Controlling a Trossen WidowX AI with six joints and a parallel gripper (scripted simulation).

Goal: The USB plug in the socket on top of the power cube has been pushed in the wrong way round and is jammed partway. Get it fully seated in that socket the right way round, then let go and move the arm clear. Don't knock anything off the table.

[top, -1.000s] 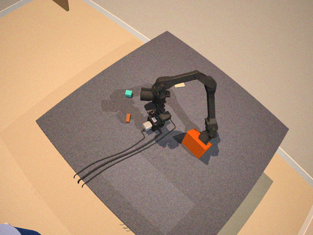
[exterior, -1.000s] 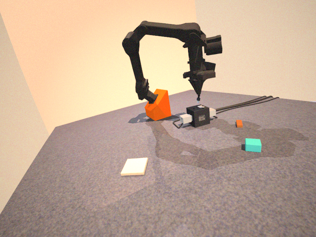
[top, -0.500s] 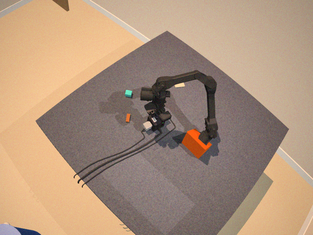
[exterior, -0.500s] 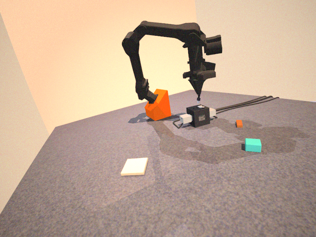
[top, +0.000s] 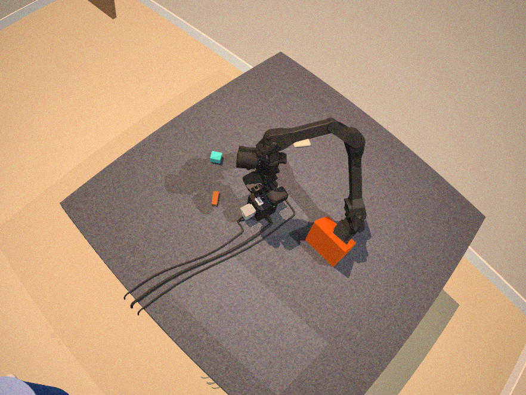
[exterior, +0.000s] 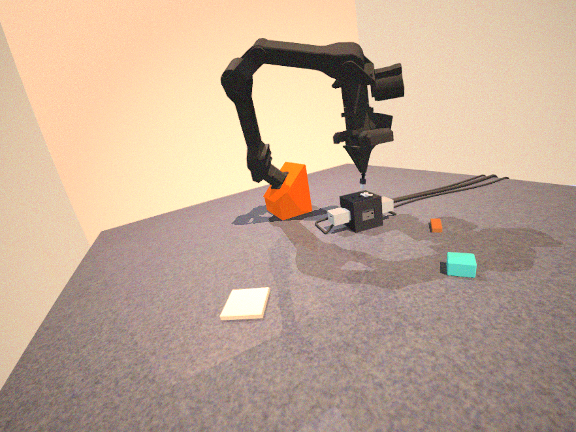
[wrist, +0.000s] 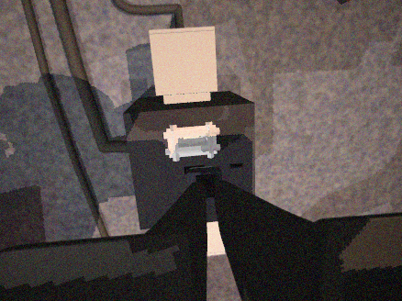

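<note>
Now: the pale-rimmed socket 10 mm to the left of my gripper tip and 60 mm below it. From my gripper tip the other things lie so: black USB plug: 20 mm below; then teal block: 270 mm ahead, 60 mm to the right, 120 mm below; then orange block: 150 mm ahead, 70 mm to the left, 130 mm below.
</note>
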